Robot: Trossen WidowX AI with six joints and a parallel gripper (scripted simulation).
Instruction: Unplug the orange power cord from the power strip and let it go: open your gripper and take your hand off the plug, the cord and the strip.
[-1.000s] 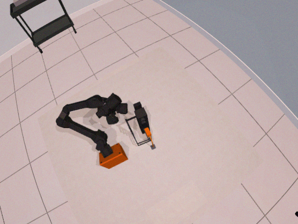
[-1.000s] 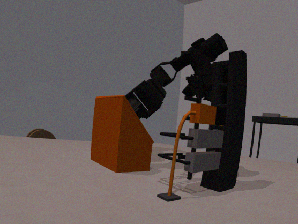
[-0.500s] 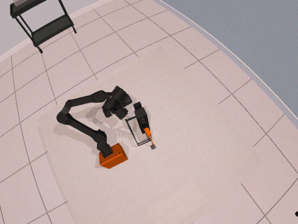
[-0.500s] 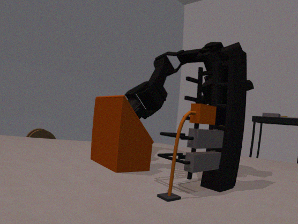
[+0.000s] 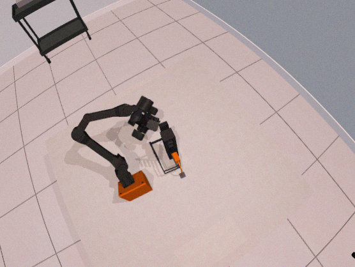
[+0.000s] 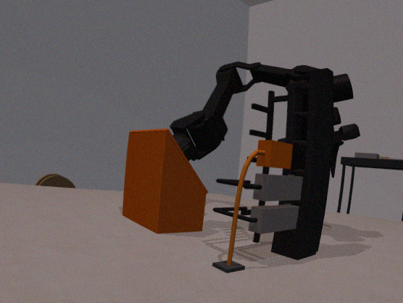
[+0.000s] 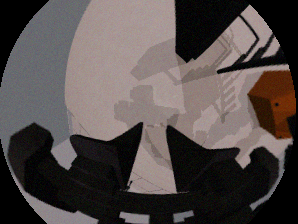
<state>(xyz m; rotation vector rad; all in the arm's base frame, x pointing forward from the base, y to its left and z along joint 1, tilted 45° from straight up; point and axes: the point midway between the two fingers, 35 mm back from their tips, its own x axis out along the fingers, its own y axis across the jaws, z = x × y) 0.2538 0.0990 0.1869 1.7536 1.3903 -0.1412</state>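
The orange plug is 1 cm ahead of my gripper tip, 23 cm to the right of it and 4 cm above it. Round my gripper tip: grey block (1 cm behind, 31 cm to the right, 12 cm below).
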